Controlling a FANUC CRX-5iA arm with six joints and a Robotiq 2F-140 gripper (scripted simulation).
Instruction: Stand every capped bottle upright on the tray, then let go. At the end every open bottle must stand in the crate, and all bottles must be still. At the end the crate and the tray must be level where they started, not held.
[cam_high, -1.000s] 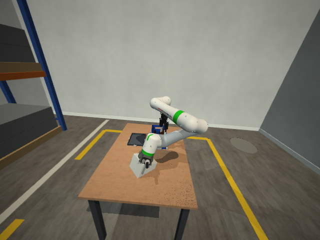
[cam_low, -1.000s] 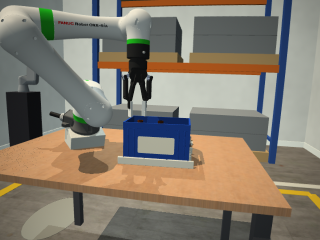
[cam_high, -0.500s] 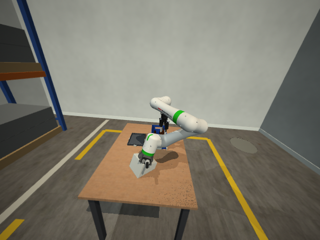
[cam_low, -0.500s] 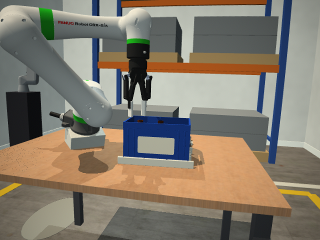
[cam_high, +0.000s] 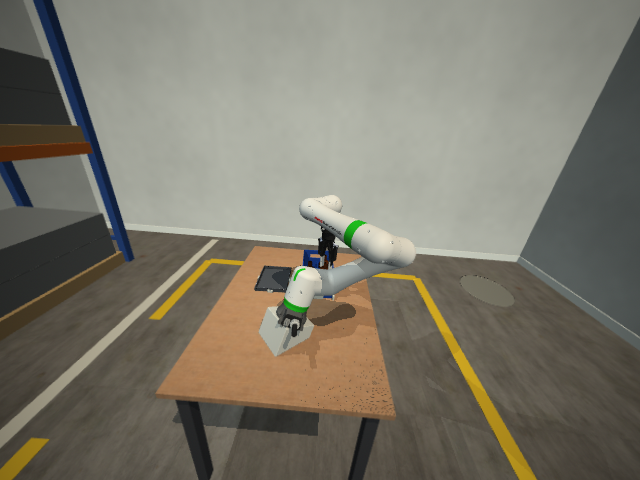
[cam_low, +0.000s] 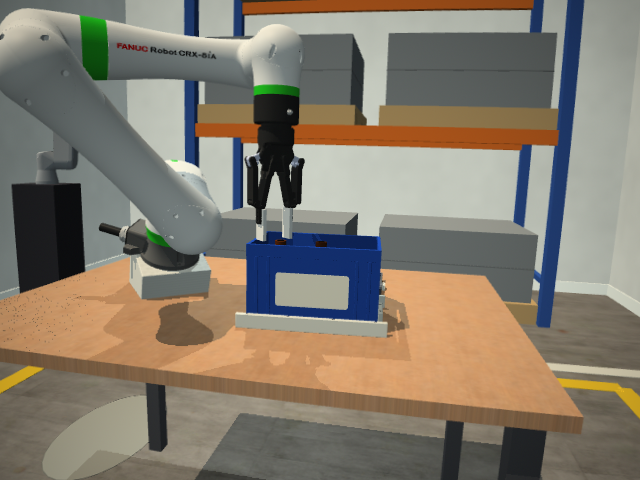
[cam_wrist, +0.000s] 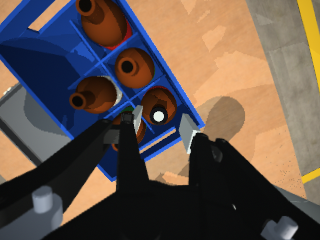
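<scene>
My hand is 120 mm above the brown capped bottle. Round my hand: blue crate: 130 mm below, 90 mm ahead, 40 mm to the left; dark tray: 320 mm to the left, 200 mm below, 120 mm ahead; open bottle: 120 mm below, 90 mm to the left, 90 mm ahead.
</scene>
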